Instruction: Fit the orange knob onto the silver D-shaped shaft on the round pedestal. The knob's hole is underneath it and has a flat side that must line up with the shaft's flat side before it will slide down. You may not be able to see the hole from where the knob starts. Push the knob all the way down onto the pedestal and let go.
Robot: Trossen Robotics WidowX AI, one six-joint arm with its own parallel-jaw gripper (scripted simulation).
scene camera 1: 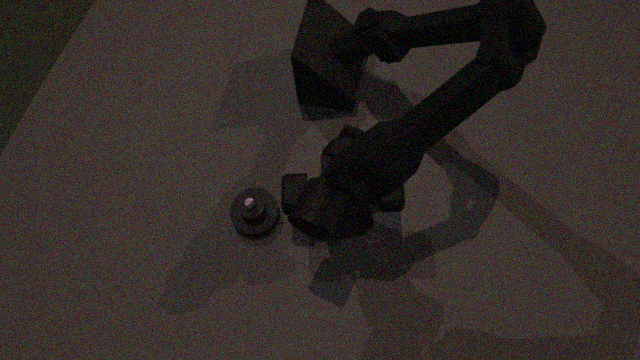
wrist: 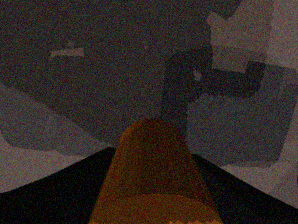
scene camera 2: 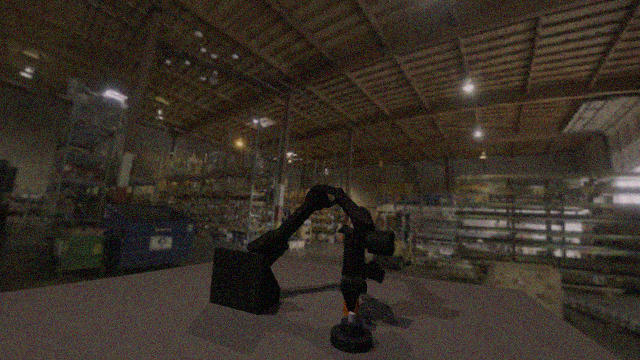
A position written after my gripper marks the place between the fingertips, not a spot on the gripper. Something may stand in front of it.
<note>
I see my gripper [scene camera 1: 342, 210] and a round dark pedestal [scene camera 1: 254, 212].
My gripper is seen too in the wrist view [wrist: 151, 158] and in scene camera 2 [scene camera 2: 350, 310].
</note>
